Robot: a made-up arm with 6 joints.
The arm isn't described. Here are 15 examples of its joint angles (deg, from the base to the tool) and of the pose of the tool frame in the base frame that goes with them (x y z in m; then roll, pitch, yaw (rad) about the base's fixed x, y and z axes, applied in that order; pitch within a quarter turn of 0, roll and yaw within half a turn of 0).
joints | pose
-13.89 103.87 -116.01 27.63 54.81 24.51 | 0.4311 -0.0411 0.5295 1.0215 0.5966 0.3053
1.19 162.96 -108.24 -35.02 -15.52 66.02 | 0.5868 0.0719 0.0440 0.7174 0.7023 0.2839
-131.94 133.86 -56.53 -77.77 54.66 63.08 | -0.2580 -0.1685 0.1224 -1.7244 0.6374 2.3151
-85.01 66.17 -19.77 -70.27 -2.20 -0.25 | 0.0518 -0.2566 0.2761 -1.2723 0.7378 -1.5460
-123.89 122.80 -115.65 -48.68 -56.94 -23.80 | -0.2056 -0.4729 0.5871 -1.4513 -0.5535 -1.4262
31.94 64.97 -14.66 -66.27 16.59 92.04 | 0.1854 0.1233 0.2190 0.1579 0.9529 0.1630
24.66 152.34 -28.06 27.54 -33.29 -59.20 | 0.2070 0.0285 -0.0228 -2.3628 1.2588 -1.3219
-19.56 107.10 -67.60 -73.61 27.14 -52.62 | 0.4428 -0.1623 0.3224 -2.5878 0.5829 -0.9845
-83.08 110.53 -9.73 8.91 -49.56 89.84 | 0.0569 -0.2320 0.1099 1.6361 0.8040 -1.4953
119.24 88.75 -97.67 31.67 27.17 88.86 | -0.2311 0.3339 0.5967 2.1045 0.1200 2.4027
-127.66 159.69 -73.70 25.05 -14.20 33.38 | -0.2368 -0.2925 -0.0600 0.9249 1.2335 -2.3195
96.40 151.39 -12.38 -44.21 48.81 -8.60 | 0.0726 0.0476 0.1200 2.4864 0.0299 -0.8503
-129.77 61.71 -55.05 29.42 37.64 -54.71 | -0.1702 -0.2091 0.4462 -0.3445 0.6704 -1.9314
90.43 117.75 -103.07 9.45 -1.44 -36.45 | 0.0337 0.5729 0.4551 -0.4793 0.2218 1.5335
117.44 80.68 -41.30 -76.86 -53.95 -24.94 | -0.2640 0.2575 0.3875 -1.4081 0.1965 2.8904
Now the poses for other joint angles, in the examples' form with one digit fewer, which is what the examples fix.
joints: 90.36 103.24 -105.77 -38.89 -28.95 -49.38
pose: -0.037 0.471 0.672 -1.607 -0.515 1.833
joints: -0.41 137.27 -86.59 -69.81 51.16 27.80
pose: 0.469 -0.065 0.187 -1.711 0.681 -1.366
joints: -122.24 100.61 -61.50 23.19 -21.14 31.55
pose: -0.247 -0.366 0.339 0.914 0.305 -2.209
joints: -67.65 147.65 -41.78 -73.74 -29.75 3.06
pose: 0.181 -0.191 -0.023 0.525 1.151 0.539
